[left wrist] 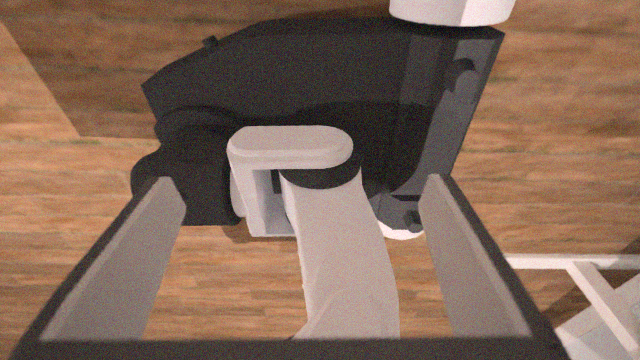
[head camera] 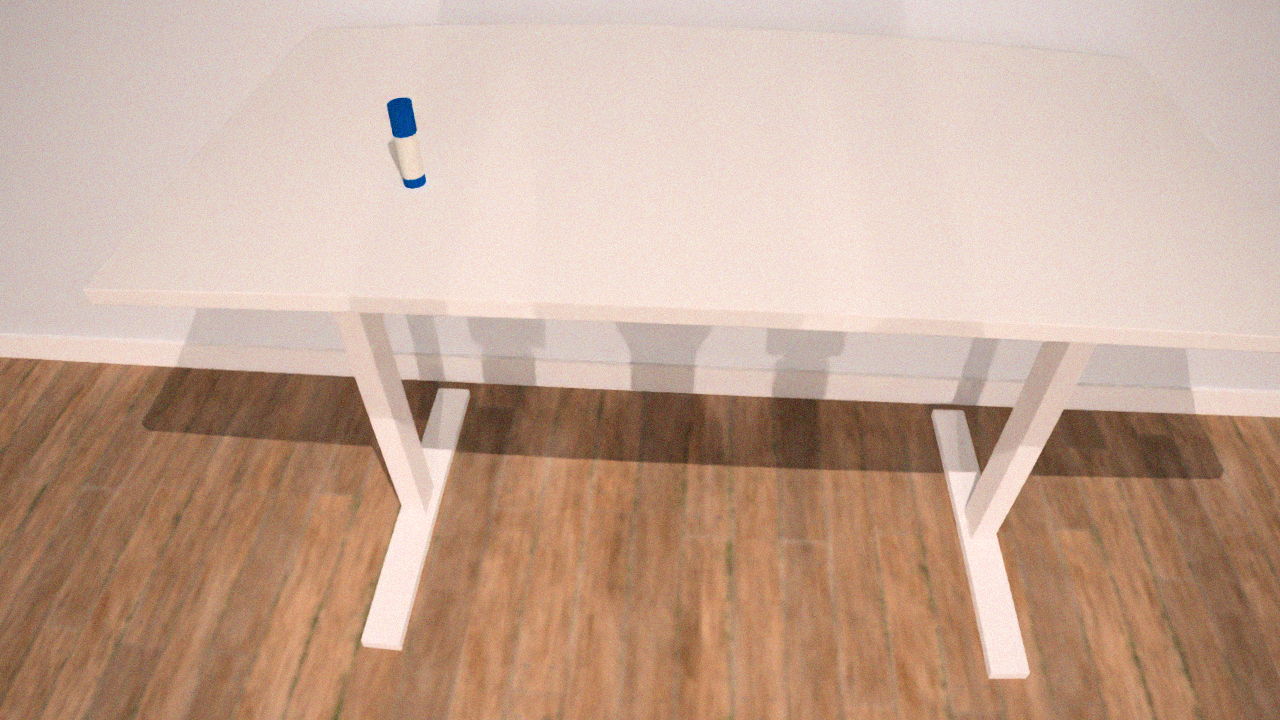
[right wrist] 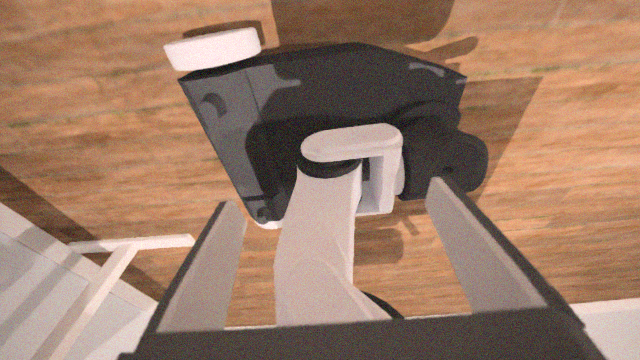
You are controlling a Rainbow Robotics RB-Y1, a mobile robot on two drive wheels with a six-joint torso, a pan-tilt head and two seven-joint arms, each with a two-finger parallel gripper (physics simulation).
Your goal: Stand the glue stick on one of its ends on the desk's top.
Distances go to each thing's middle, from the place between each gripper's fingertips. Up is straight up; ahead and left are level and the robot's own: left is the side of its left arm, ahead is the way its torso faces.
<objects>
Now: the glue stick (head camera: 400,110) 97 cm ahead of my right hand, 55 cm to the left of it and 43 cm above it.
My left gripper is now 97 cm short of the glue stick, 43 cm below it and 6 cm to the right of it.
</objects>
